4 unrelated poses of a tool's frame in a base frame.
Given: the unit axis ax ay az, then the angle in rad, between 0 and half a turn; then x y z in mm.
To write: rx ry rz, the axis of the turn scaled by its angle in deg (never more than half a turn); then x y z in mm. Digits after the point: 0 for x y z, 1 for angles.
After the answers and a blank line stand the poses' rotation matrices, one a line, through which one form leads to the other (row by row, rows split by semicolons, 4 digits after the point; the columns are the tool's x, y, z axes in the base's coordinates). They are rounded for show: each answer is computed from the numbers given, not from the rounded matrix.
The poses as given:
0.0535 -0.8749 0.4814 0.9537 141 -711 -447
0.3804 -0.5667 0.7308 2.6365 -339 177 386
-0.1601 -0.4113 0.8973 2.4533 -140 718 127
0.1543 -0.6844 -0.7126 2.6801 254 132 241
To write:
2.9 -47.8 26.3 141 -711 -447
57.5 -85.6 110.4 -339 177 386
-22.5 -57.8 126.1 -140 718 127
23.7 -105.1 -109.4 254 132 241

0.5799 -0.4123 -0.7027; 0.3729 0.9012 -0.2211; 0.7244 -0.1338 0.6763
-0.6038 -0.7579 0.2471; -0.0506 -0.2729 -0.9607; 0.7956 -0.5926 0.1264
-0.7269 -0.4533 -0.5159; 0.6867 -0.4725 -0.5524; 0.0067 -0.7558 0.6547
-0.8503 0.1172 -0.5132; -0.5175 -0.0076 0.8557; 0.0963 0.9931 0.0671

